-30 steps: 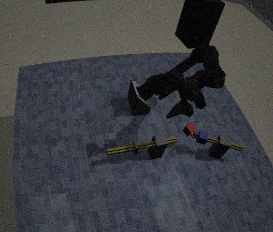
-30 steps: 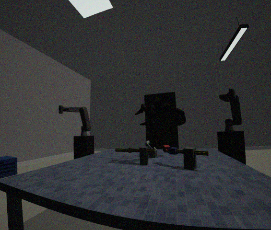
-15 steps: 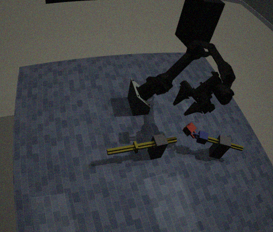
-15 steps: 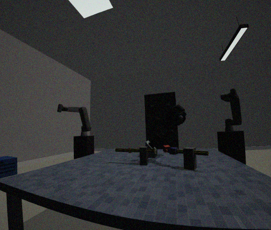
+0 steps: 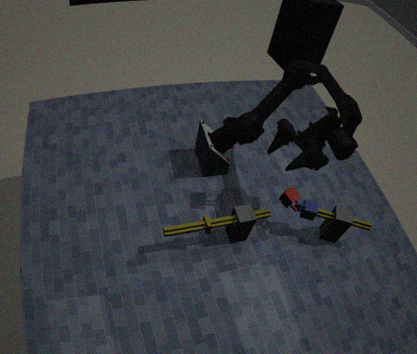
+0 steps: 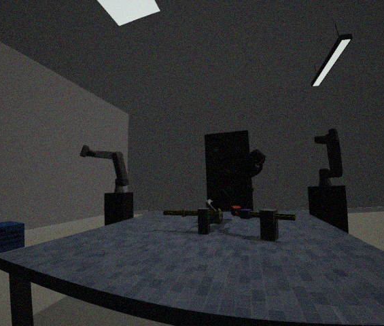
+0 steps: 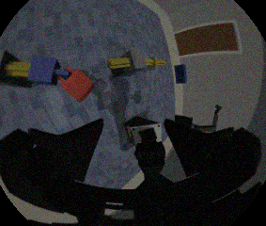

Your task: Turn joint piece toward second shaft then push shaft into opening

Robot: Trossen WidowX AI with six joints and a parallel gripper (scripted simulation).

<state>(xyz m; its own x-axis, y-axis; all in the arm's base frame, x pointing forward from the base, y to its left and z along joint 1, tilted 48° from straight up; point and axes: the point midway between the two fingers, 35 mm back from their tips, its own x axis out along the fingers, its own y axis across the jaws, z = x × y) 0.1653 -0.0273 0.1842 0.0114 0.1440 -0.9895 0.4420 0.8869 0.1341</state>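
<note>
Right now the red joint piece is 9 cm below my gripper tip, 8 cm ahead of it and 3 cm to the left of it.
</note>
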